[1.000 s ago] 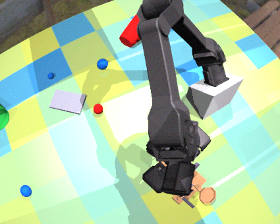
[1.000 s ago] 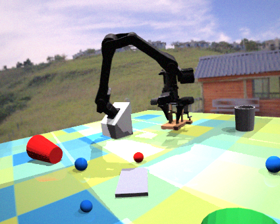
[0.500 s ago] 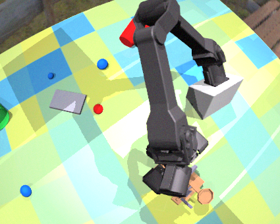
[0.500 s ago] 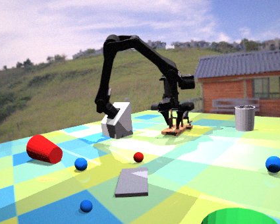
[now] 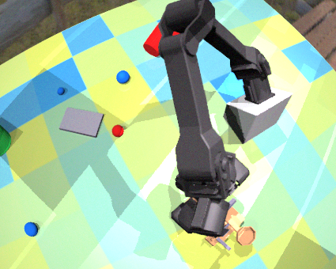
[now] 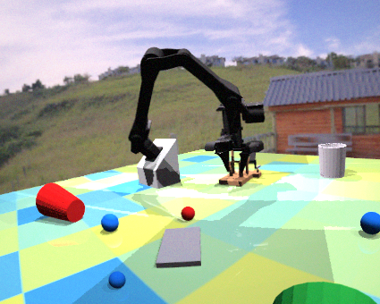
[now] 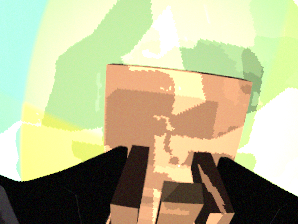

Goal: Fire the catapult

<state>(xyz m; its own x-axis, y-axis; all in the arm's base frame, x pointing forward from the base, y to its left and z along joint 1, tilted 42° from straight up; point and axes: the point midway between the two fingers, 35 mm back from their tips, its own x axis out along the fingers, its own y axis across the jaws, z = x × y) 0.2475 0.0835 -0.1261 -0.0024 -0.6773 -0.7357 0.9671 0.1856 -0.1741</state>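
Now: gripper tip 10 mm past the catapult frame, 40 mm to the right of it and 50 mm below it. Also, from my gripper tip: wooden catapult (60 mm to the left, 20 mm above); then red ball (100 mm ahead, 280 mm to the right, 20 mm below); then mug (250 mm ahead, 210 mm to the left, 10 mm below).
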